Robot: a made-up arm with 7 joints. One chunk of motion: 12 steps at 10 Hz.
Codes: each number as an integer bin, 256 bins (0 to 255) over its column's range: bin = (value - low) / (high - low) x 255, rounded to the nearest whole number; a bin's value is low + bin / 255 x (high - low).
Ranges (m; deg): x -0.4..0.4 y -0.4..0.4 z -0.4..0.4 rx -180..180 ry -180..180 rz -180..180
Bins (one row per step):
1: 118 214 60 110 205 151
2: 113 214 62 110 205 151
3: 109 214 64 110 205 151
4: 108 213 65 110 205 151
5: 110 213 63 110 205 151
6: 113 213 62 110 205 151
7: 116 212 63 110 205 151
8: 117 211 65 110 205 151
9: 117 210 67 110 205 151
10: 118 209 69 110 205 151
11: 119 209 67 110 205 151
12: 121 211 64 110 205 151
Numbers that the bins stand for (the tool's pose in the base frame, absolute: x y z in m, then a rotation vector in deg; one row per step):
1: -0.0298 0.2714 -0.2118 -24.71 109.41 33.18
2: -0.0455 0.2714 -0.2055 -24.71 109.41 33.18
3: -0.0580 0.2714 -0.1992 -24.71 109.41 33.18
4: -0.0612 0.2682 -0.1961 -24.71 109.41 33.18
5: -0.0549 0.2682 -0.2024 -24.71 109.41 33.18
6: -0.0455 0.2682 -0.2055 -24.71 109.41 33.18
7: -0.0361 0.2651 -0.2024 -24.71 109.41 33.18
8: -0.0329 0.2620 -0.1961 -24.71 109.41 33.18
9: -0.0329 0.2588 -0.1898 -24.71 109.41 33.18
10: -0.0298 0.2557 -0.1835 -24.71 109.41 33.18
11: -0.0267 0.2557 -0.1898 -24.71 109.41 33.18
12: -0.0204 0.2620 -0.1992 -24.71 109.41 33.18

